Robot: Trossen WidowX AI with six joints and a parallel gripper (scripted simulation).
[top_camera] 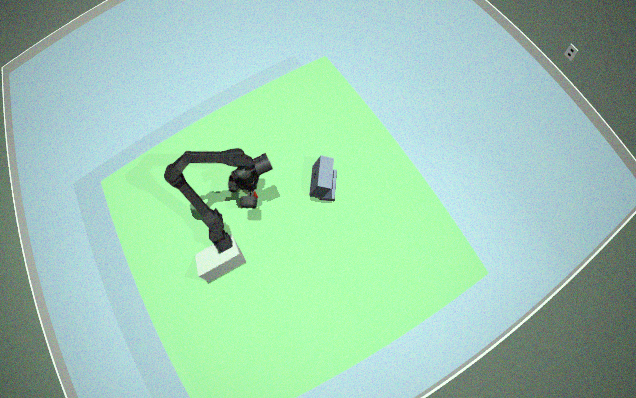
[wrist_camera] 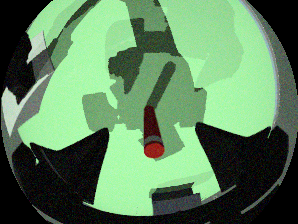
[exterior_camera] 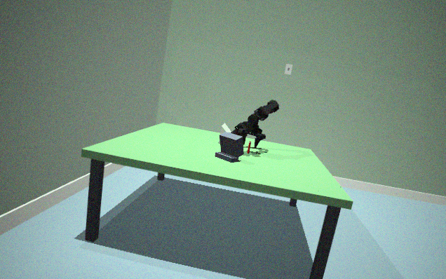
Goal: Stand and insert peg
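My gripper tip is 260 mm short of the sloped grey panel, 90 mm to the left of it and 40 mm below it. Also, from my gripper tip: red peg (10 mm above); panel foot (280 mm ahead, 100 mm to the right, 30 mm below).
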